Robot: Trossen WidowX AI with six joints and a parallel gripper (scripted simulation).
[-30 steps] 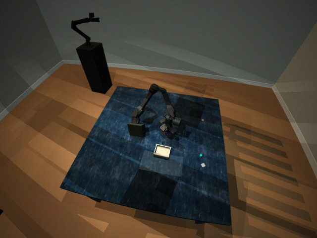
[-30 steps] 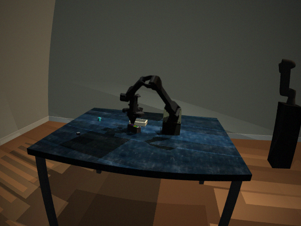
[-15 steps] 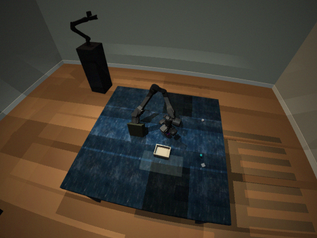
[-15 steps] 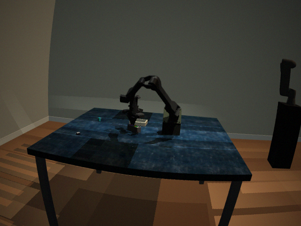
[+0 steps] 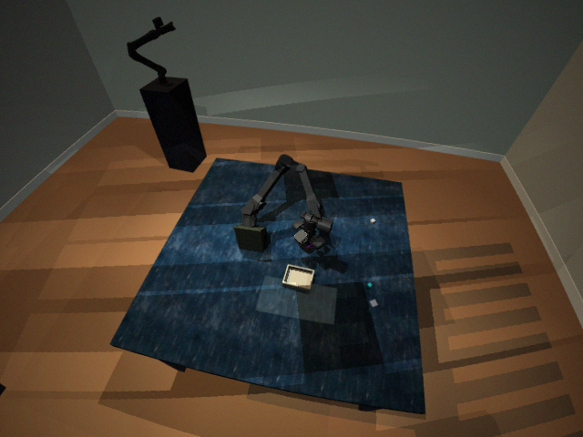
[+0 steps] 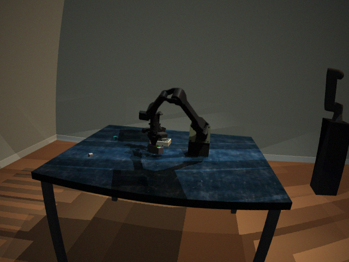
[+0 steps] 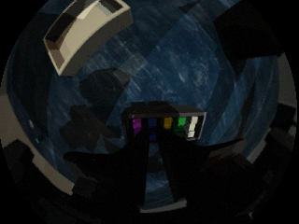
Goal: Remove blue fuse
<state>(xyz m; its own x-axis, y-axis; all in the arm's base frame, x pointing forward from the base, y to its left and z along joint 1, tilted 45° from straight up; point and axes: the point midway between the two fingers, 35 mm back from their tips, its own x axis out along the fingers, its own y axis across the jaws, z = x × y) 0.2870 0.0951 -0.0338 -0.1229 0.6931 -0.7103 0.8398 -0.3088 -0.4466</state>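
Right now my gripper tip is 190 mm to the left of the white tray, 30 mm above it and 10 mm short of it.
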